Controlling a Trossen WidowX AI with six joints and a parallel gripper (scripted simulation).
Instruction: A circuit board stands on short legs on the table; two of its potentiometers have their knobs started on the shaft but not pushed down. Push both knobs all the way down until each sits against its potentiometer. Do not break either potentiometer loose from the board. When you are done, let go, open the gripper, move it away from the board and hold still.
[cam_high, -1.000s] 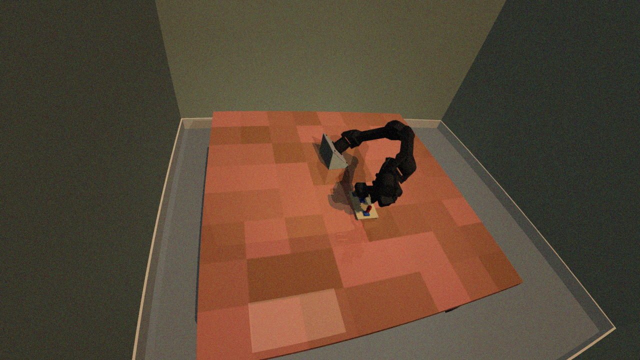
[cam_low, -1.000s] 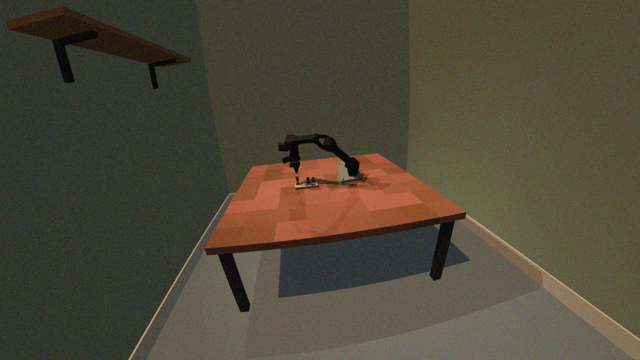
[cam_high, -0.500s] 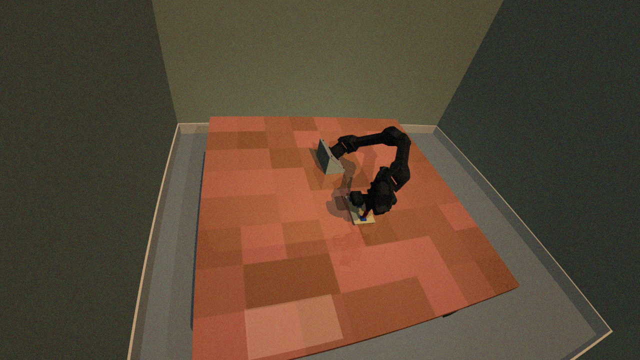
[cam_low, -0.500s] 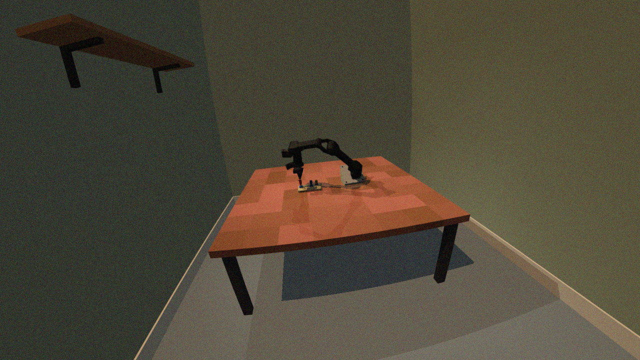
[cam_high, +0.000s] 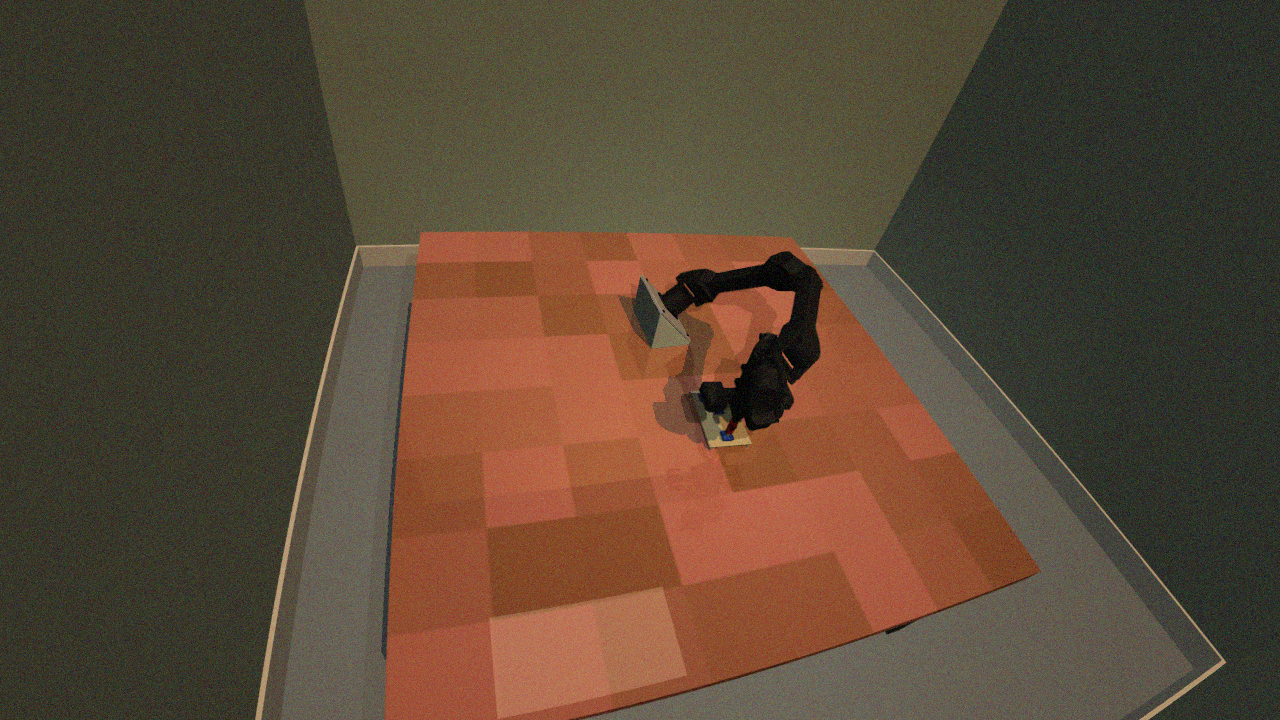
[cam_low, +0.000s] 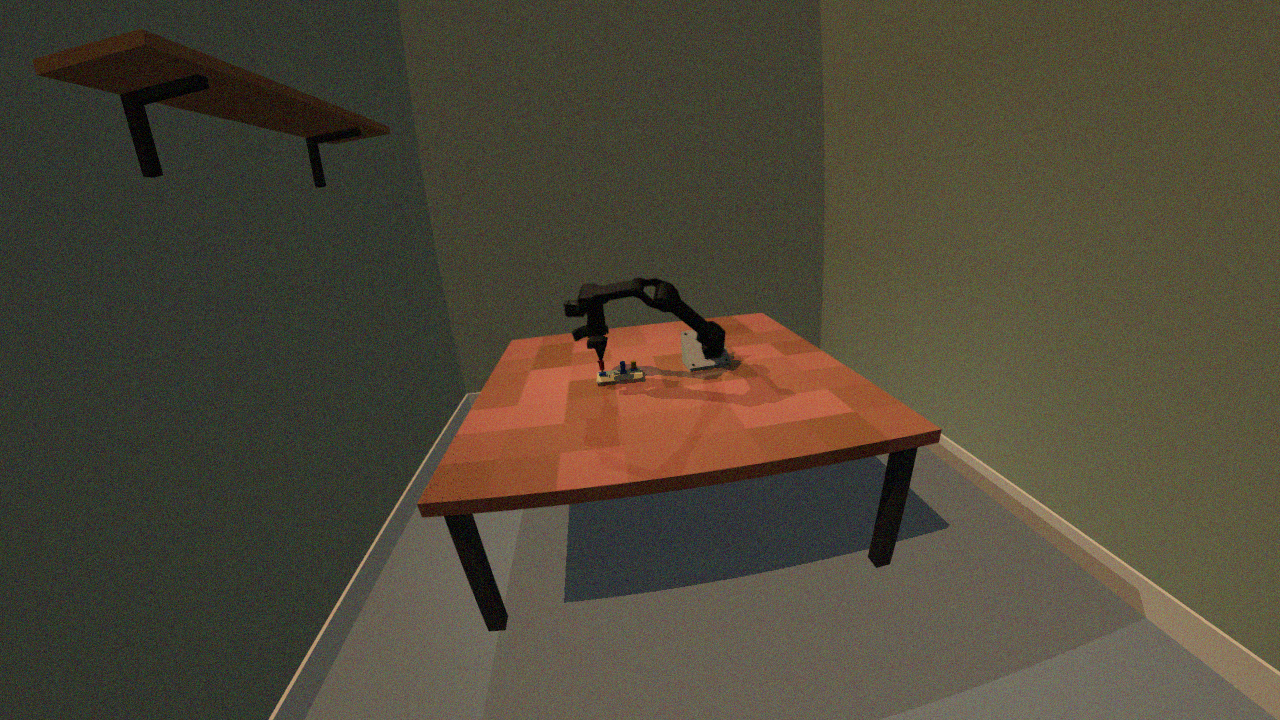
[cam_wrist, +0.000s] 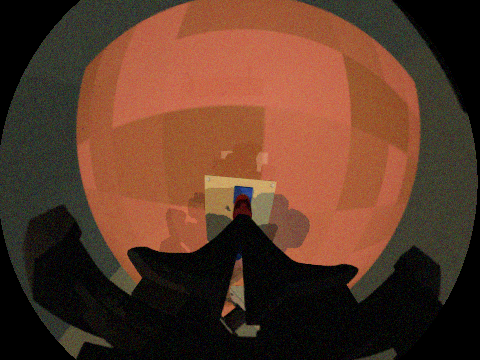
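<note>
My gripper tip is now 3 cm above the potentiometer knob.
</note>
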